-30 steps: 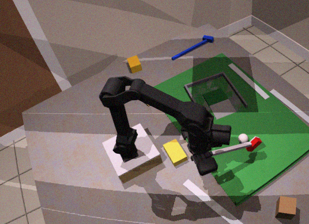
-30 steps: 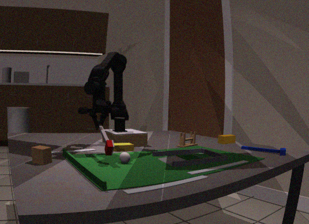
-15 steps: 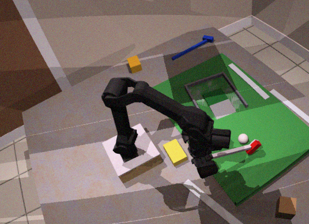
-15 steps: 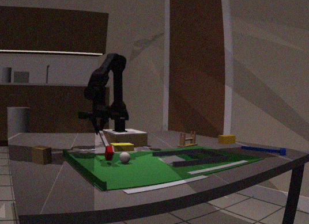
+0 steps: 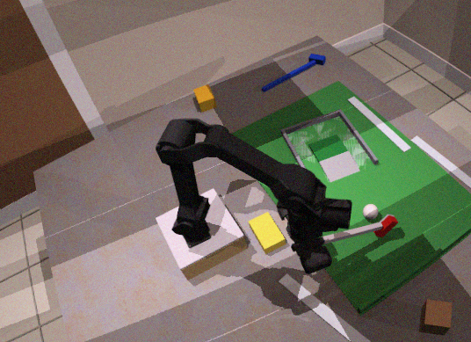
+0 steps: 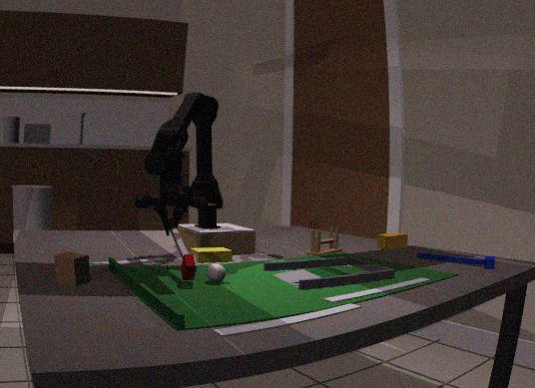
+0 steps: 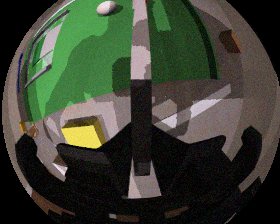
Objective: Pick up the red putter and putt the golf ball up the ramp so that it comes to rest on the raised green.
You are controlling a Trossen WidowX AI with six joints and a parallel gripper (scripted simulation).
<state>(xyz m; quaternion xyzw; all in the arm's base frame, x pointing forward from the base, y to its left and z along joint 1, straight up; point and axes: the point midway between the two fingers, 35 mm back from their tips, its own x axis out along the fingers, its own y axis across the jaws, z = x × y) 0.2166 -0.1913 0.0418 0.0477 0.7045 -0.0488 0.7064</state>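
Right now my gripper tip is 120 mm short of the red putter and 10 mm to the left of it. Also, from my gripper tip: green mat: 260 mm ahead, 190 mm to the left, 80 mm below; then golf ball: 220 mm ahead, 30 mm to the left, 50 mm below; then brown cube: 180 mm ahead, 300 mm to the right, 50 mm below.
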